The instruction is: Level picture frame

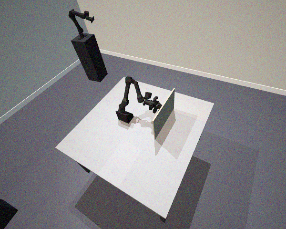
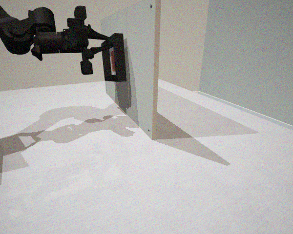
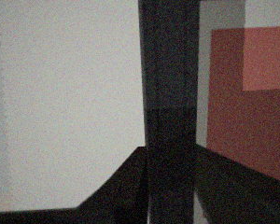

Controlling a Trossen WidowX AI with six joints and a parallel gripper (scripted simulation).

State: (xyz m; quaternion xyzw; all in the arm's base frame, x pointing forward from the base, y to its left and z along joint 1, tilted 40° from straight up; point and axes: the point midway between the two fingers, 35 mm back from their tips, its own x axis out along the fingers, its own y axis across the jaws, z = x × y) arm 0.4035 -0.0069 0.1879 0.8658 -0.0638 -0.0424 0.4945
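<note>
Right now my gripper tip is 5 cm above the picture frame and 1 cm to the left of it. Also, from my gripper tip: wall panel 7 cm below, 2 cm to the right, 2 cm ahead.
</note>
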